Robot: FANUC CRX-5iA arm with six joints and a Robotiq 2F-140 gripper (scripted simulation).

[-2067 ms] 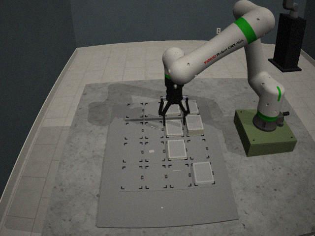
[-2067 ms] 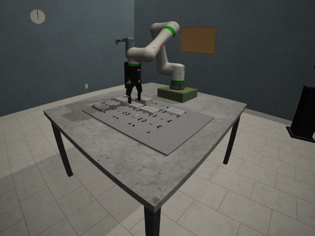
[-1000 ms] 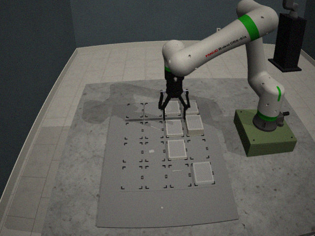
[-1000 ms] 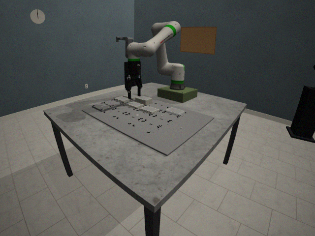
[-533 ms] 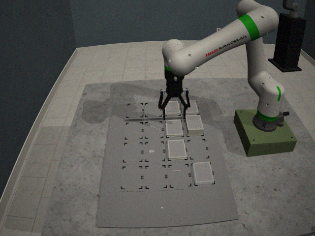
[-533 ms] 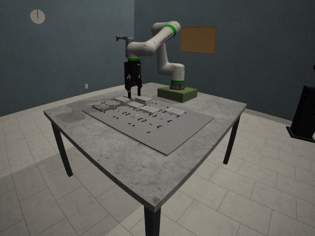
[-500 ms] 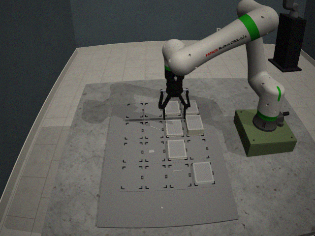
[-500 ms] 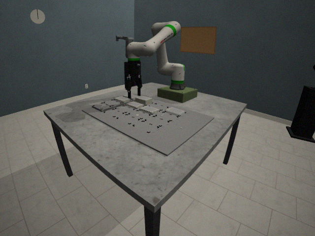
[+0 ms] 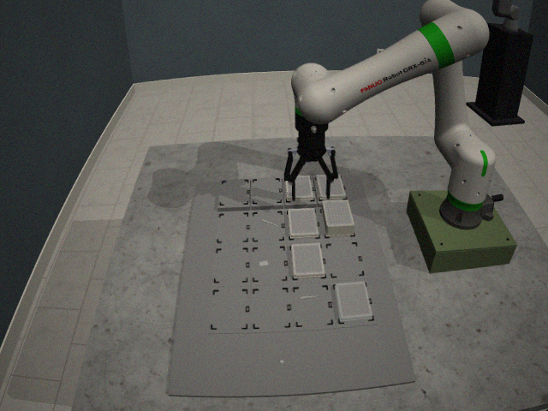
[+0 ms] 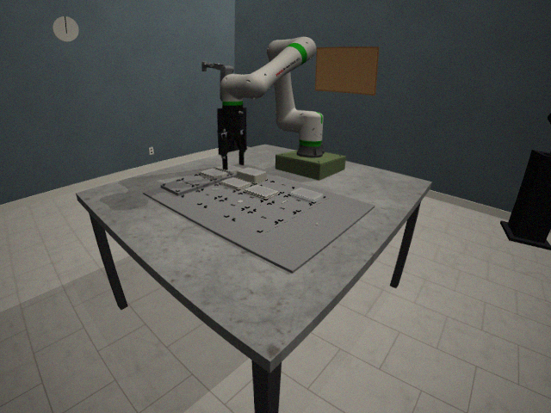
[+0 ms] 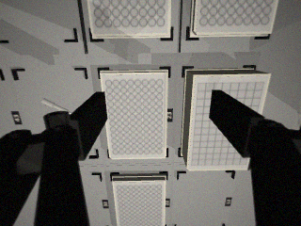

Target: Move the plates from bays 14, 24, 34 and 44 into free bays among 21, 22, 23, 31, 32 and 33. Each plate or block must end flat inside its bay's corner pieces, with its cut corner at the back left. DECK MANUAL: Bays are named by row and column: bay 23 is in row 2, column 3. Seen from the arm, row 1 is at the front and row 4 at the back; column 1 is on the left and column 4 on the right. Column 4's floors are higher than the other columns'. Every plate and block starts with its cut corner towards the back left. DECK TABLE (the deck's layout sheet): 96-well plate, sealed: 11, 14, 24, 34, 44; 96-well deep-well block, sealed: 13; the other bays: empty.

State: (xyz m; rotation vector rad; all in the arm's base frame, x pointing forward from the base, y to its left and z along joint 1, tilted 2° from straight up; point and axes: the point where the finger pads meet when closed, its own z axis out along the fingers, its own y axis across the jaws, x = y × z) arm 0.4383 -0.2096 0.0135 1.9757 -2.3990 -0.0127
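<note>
The sealed deep-well block is 80 mm below my hand, 70 mm behind it and 60 mm to the left of it. Round my hand: white pointed piece (330 mm to the left, 100 mm ahead, 90 mm below).
</note>
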